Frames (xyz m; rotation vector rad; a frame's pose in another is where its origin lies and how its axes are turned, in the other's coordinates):
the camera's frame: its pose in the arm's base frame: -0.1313 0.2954 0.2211 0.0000 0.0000 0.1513
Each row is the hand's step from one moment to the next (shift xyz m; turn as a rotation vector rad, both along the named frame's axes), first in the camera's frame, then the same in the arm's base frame.
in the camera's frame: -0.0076 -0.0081 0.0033 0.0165 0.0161 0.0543
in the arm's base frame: -0.0063 -0.0092 0.0033 0.0139 0.0184 0.0543
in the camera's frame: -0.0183 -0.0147 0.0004 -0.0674 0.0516 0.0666
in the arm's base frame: -0.0159 -0.0173 0.0004 -0.0744 0.0409 0.0666
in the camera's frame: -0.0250 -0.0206 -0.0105 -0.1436 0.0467 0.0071
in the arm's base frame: -0.0216 -0.0241 -0.0105 -0.1490 0.0245 0.0071
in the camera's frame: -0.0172 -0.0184 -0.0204 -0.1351 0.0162 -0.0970
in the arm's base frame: -0.0142 -0.0208 -0.0204 -0.1360 -0.0043 -0.0970
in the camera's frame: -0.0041 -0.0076 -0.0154 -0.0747 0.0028 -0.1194
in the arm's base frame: -0.0029 -0.0081 -0.0154 -0.0743 -0.0085 -0.1194
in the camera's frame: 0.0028 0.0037 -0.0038 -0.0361 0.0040 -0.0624
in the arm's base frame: 0.0022 0.0041 -0.0038 -0.0363 -0.0015 -0.0624
